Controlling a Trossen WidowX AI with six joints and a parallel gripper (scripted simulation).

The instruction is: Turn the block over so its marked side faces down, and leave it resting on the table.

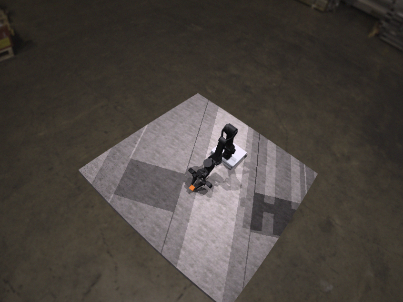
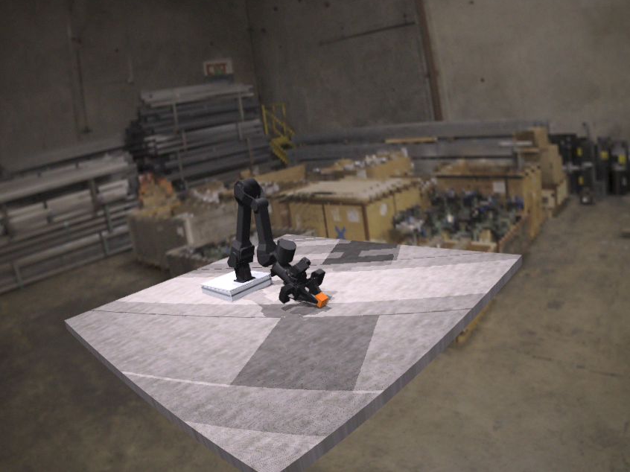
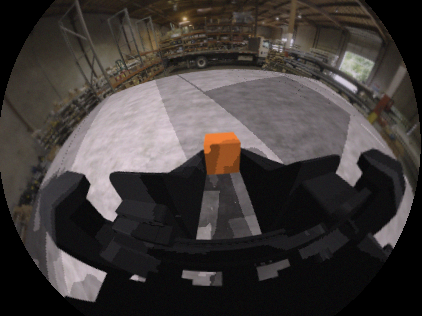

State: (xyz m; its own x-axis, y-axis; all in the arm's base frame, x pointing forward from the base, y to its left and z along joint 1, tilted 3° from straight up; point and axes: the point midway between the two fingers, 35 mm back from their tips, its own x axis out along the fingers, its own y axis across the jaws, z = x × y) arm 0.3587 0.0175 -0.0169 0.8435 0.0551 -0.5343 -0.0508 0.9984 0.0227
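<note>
Now: gripper tip right at the block.
</note>
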